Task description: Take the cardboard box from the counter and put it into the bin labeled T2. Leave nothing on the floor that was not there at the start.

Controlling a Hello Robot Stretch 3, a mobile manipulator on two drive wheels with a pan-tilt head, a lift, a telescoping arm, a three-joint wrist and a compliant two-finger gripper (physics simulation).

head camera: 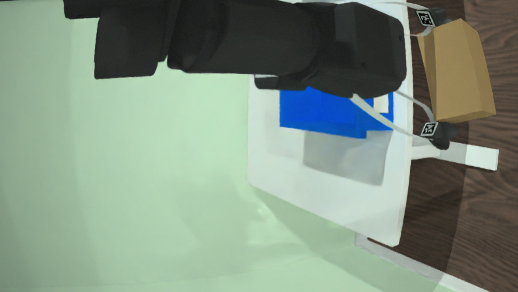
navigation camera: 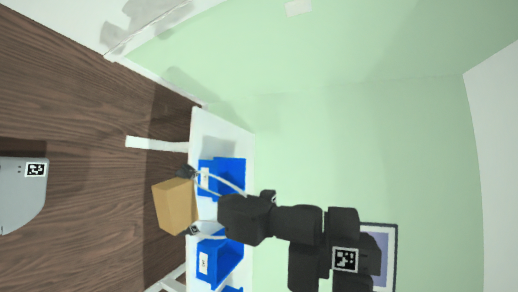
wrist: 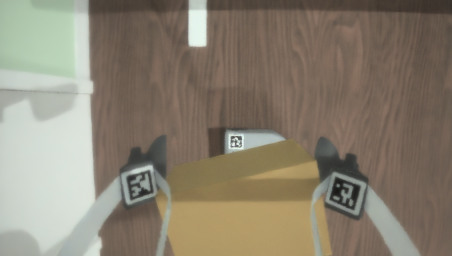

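Frame: origin at the robot's base, x ahead, y left, z up, level; centimetres.
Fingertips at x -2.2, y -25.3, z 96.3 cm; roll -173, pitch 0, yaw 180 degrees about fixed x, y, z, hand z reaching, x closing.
Offsets run from my fingertips to a thing's middle. "*": to the spot under its first point. Level surfaces: height alone.
The tan cardboard box {dx +0.0, dy +2.8, dz +2.8 cm} (head camera: 460,75) (navigation camera: 174,207) (wrist: 245,220) is held between the two fingertips of my gripper (head camera: 440,77) (navigation camera: 189,201) (wrist: 243,155), one fingertip on each side. It hangs off the floor, out in front of the long table edge, slightly tilted. The blue T2 bin {dx +1.1, dy -45.1, dz -18.3 cm} (head camera: 320,112) (navigation camera: 231,173) stands on the white table {dz -24.3 cm} (head camera: 325,200) (navigation camera: 206,122), nearest the table's end. My gripper and wrist hide much of this bin in the head view, and its label is too small to read in the navigation view. The counter does not show.
A second blue bin {dx -40.8, dy -45.2, dz -18.3 cm} (navigation camera: 214,257) stands farther along the table, and a corner of another blue bin {* dx -73.2, dy -57.4, dz -17.4 cm} (navigation camera: 234,289) shows beyond it. A white table leg (head camera: 481,156) (navigation camera: 150,144) reaches out over the floor. My grey base (navigation camera: 22,192) (wrist: 257,136) is below. Green walls meet behind the table.
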